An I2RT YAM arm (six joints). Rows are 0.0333 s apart.
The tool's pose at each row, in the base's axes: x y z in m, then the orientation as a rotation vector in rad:
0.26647 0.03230 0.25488 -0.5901 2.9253 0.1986
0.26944 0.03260 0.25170 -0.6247 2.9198 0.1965
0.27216 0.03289 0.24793 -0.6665 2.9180 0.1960
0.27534 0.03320 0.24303 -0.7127 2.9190 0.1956
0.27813 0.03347 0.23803 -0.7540 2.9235 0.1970
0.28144 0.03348 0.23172 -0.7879 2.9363 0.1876
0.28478 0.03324 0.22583 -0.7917 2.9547 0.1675
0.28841 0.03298 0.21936 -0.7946 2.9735 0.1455
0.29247 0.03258 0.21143 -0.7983 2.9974 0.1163
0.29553 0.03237 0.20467 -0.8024 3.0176 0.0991
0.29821 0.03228 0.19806 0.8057 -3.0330 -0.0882
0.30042 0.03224 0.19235 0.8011 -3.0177 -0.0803
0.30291 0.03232 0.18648 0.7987 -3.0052 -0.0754
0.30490 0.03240 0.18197 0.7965 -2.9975 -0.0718
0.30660 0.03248 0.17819 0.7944 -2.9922 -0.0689
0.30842 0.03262 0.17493 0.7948 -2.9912 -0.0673
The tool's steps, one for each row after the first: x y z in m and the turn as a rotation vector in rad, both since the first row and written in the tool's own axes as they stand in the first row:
-0.00227 -0.00121 0.00352 -0.0009 0.0029 -0.0232
-0.00420 -0.00239 0.00759 -0.0041 0.0115 -0.0501
-0.00637 -0.00385 0.01283 -0.0083 0.0243 -0.0790
-0.00815 -0.00520 0.01811 -0.0137 0.0396 -0.1037
-0.01008 -0.00712 0.02469 -0.0126 0.0619 -0.1223
-0.01201 -0.00924 0.03083 -0.0025 0.0818 -0.1215
-0.01410 -0.01155 0.03757 0.0087 0.1021 -0.1203
-0.01628 -0.01431 0.04576 0.0235 0.1283 -0.1187
-0.01782 -0.01638 0.05272 0.0309 0.1501 -0.1175
-0.01909 -0.01817 0.05951 0.0341 0.1709 -0.1163
-0.02010 -0.01965 0.06537 0.0356 0.1877 -0.1153
-0.02138 -0.02114 0.07143 0.0359 0.2008 -0.1152
-0.02245 -0.02230 0.07610 0.0365 0.2092 -0.1148
-0.02337 -0.02327 0.08003 0.0372 0.2151 -0.1141
-0.02452 -0.02418 0.08346 0.0379 0.2162 -0.1146

